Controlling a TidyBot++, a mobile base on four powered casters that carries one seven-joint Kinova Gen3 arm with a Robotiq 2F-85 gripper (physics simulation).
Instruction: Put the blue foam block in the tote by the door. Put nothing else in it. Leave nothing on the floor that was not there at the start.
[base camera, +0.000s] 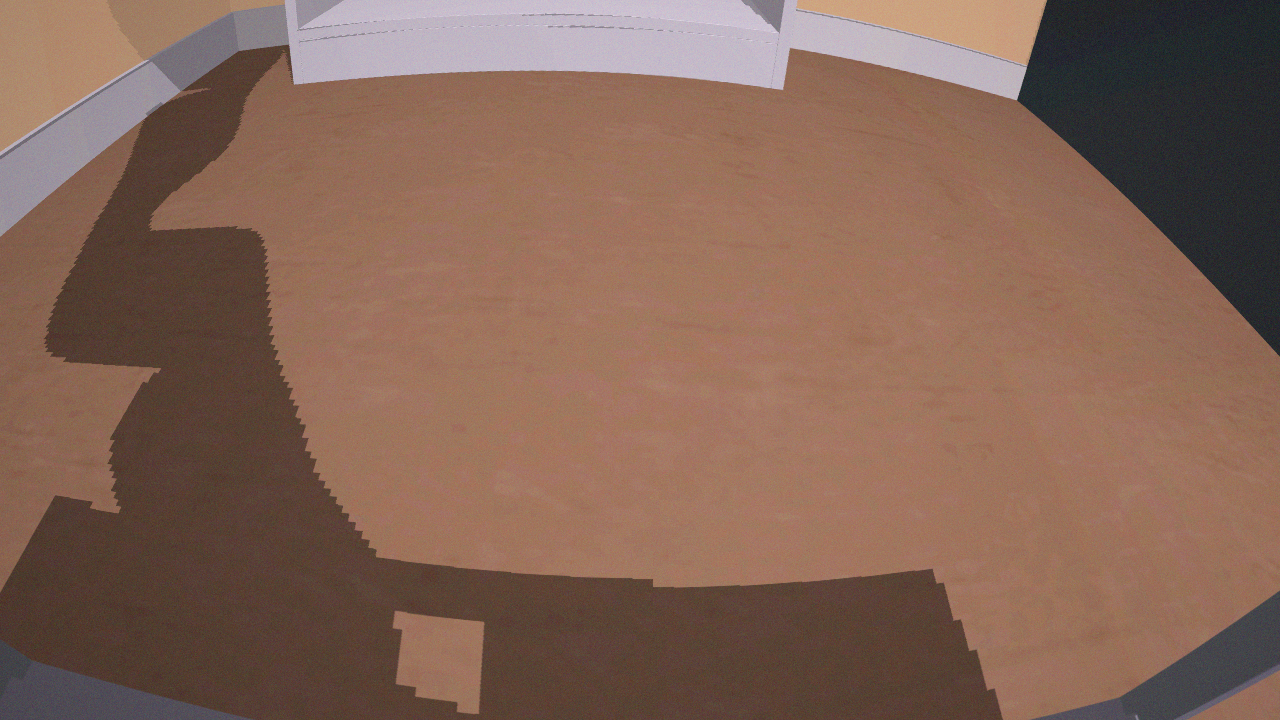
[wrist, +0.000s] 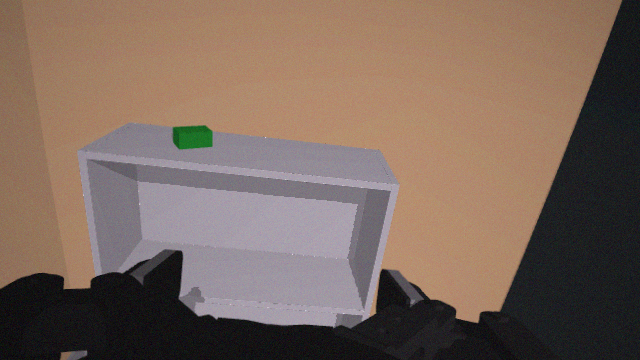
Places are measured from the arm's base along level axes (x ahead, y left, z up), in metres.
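Where they show: gripper, fingertip midpoint: (wrist: 281, 282).
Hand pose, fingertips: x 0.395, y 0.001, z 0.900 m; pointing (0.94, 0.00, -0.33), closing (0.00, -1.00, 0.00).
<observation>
After its pixels a point has its place.
My gripper (wrist: 281, 282) @[z 0.900, x 0.395, y 0.001 m] is open, with its two dark fingers wide apart at the bottom of the wrist view and no object between them. Neither the blue foam block nor the tote shows in the base camera view or the wrist view. A green block (wrist: 192, 137) @[z 0.695, x 1.205, y 0.281 m] lies on top of a white shelf unit (wrist: 300, 156) @[z 0.664, x 1.236, y -0.011 m] (base camera: 537, 55) @[z -0.369, x 1.104, y 0.111 m], left of the middle of its top board. The gripper is in front of the shelf unit and apart from it.
The shelf unit stands against the tan wall (wrist: 450, 100) @[z 0.845, x 1.415, y -0.469 m]. Its upper compartment holds no objects that I can see. A dark panel or opening (base camera: 1163, 134) @[z -0.256, x 0.948, y -0.919 m] (wrist: 590, 210) @[z 0.602, x 1.213, y -0.915 m] is at the right. The brown floor (base camera: 671, 313) @[z -0.396, x 0.525, y -0.060 m] carries the robot's shadow at the left and front.
</observation>
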